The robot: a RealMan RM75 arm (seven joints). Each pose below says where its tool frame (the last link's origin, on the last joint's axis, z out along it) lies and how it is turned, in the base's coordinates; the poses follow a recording.
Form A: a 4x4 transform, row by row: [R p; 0 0 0 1], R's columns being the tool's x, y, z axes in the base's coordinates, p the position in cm. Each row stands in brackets.
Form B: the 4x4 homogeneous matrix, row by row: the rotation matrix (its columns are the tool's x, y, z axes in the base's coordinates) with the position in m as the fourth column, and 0 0 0 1 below. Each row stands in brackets. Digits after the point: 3 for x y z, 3 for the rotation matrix.
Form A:
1: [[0.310 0.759 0.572 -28.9], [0.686 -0.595 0.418 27.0], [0.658 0.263 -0.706 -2.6], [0 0 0 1]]
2: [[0.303 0.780 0.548 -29.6], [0.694 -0.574 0.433 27.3], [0.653 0.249 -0.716 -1.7], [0 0 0 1]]
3: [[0.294 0.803 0.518 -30.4], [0.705 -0.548 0.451 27.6], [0.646 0.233 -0.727 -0.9], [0 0 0 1]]
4: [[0.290 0.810 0.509 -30.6], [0.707 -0.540 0.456 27.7], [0.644 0.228 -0.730 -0.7], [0 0 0 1]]
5: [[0.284 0.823 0.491 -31.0], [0.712 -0.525 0.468 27.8], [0.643 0.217 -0.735 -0.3], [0 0 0 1]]
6: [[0.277 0.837 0.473 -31.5], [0.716 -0.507 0.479 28.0], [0.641 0.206 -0.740 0.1], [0 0 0 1]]
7: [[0.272 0.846 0.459 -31.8], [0.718 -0.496 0.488 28.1], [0.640 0.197 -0.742 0.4], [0 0 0 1]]
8: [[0.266 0.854 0.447 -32.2], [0.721 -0.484 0.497 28.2], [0.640 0.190 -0.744 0.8], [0 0 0 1]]
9: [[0.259 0.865 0.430 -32.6], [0.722 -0.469 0.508 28.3], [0.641 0.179 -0.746 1.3], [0 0 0 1]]
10: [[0.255 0.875 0.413 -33.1], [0.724 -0.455 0.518 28.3], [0.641 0.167 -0.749 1.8], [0 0 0 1]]
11: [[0.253 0.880 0.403 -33.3], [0.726 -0.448 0.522 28.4], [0.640 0.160 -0.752 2.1], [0 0 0 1]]
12: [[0.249 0.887 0.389 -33.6], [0.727 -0.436 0.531 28.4], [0.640 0.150 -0.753 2.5], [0 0 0 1]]
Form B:
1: [[0.310 0.759 0.572 -0.289], [0.686 -0.595 0.418 0.270], [0.658 0.263 -0.706 -0.026], [0 0 0 1]]
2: [[0.303 0.780 0.548 -0.296], [0.694 -0.574 0.433 0.273], [0.653 0.249 -0.716 -0.017], [0 0 0 1]]
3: [[0.294 0.803 0.518 -0.304], [0.705 -0.548 0.451 0.276], [0.646 0.233 -0.727 -0.009], [0 0 0 1]]
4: [[0.290 0.810 0.509 -0.306], [0.707 -0.540 0.456 0.277], [0.644 0.228 -0.730 -0.007], [0 0 0 1]]
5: [[0.284 0.823 0.491 -0.310], [0.712 -0.525 0.468 0.278], [0.643 0.217 -0.735 -0.003], [0 0 0 1]]
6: [[0.277 0.837 0.473 -0.315], [0.716 -0.507 0.479 0.280], [0.641 0.206 -0.740 0.001], [0 0 0 1]]
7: [[0.272 0.846 0.459 -0.318], [0.718 -0.496 0.488 0.281], [0.640 0.197 -0.742 0.004], [0 0 0 1]]
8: [[0.266 0.854 0.447 -0.322], [0.721 -0.484 0.497 0.282], [0.640 0.190 -0.744 0.008], [0 0 0 1]]
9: [[0.259 0.865 0.430 -0.326], [0.722 -0.469 0.508 0.283], [0.641 0.179 -0.746 0.013], [0 0 0 1]]
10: [[0.255 0.875 0.413 -0.331], [0.724 -0.455 0.518 0.283], [0.641 0.167 -0.749 0.018], [0 0 0 1]]
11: [[0.253 0.880 0.403 -0.333], [0.726 -0.448 0.522 0.284], [0.640 0.160 -0.752 0.021], [0 0 0 1]]
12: [[0.249 0.887 0.389 -0.336], [0.727 -0.436 0.531 0.284], [0.640 0.150 -0.753 0.025], [0 0 0 1]]
